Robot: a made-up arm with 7 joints.
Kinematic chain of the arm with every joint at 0, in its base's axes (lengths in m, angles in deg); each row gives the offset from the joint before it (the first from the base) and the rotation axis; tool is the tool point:
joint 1: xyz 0 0 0.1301 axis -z
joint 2: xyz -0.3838 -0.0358 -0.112 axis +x
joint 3: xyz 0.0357 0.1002 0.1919 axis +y
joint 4: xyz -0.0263 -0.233 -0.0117 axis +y
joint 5: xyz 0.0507 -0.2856 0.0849 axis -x
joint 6: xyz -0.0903 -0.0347 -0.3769 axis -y
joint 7: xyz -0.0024 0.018 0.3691 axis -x
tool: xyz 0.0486 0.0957 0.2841
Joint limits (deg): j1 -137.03..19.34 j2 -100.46..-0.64 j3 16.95..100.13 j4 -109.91..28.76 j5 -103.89..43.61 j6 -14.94..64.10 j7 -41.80..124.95
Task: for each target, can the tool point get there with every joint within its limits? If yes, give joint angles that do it. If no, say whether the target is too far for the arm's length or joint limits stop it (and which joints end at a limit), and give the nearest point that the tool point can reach.
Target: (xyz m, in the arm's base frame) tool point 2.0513 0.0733 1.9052
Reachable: no: too far | nearest point 0.9106 -0.0504 0.7529 | short by 1.626 m
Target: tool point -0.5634 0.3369 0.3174
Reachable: yes | joints 2.80 -77.48 25.44 -66.73 -76.05 5.20 99.43
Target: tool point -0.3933 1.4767 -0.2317
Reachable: no: joint limits stop it (at a limit: joint 1, joint 2, joint 6) | nearest point -0.3193 0.9255 0.1542 | short by 0.677 m
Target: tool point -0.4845 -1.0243 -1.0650
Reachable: no: joint limits stop it (at a limit: joint 2, joint 3, joint 5, joint 6, joint 7) | nearest point -0.3491 -0.7380 -0.3743 | short by 0.760 m
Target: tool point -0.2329 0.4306 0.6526
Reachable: yes | joints 4.20 -86.91 58.80 -38.17 -81.95 0.18 22.43
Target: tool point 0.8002 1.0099 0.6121
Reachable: no: joint limits stop it (at a limit: joint 1, joint 2, joint 3, joint 5, joint 6, joint 7) | nearest point 0.2879 0.6834 0.4372 | short by 0.632 m
